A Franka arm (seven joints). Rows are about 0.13 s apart.
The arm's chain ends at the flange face. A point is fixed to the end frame.
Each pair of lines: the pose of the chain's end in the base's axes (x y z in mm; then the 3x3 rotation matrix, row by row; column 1 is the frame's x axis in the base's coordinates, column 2 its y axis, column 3 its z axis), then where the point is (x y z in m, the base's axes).
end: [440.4 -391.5 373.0], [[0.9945 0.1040 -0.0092], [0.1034 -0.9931 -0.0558], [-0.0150 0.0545 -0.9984]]
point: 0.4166 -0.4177 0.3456
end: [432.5 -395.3 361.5], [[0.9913 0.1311 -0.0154], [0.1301 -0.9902 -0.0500], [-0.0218 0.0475 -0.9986]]
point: 0.4092 -0.4219 0.3342
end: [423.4 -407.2 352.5], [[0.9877 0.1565 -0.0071], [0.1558 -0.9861 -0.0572], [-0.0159 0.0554 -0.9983]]
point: 0.4010 -0.4346 0.3252
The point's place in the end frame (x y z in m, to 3 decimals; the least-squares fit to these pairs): -0.026 0.022 0.029
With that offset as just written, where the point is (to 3 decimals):
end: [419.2 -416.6 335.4], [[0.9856 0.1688 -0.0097], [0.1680 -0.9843 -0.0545], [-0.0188 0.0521 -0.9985]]
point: 0.397 -0.444 0.308
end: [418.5 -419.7 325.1], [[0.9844 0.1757 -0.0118], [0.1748 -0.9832 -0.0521], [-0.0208 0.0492 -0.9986]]
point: 0.396 -0.447 0.298
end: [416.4 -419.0 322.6], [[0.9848 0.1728 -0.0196], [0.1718 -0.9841 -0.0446], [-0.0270 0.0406 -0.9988]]
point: 0.394 -0.446 0.295
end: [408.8 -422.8 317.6], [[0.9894 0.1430 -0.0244], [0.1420 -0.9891 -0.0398], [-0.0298 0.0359 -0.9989]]
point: 0.386 -0.449 0.290
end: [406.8 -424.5 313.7], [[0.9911 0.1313 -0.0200], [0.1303 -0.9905 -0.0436], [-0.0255 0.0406 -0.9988]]
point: 0.383 -0.451 0.286
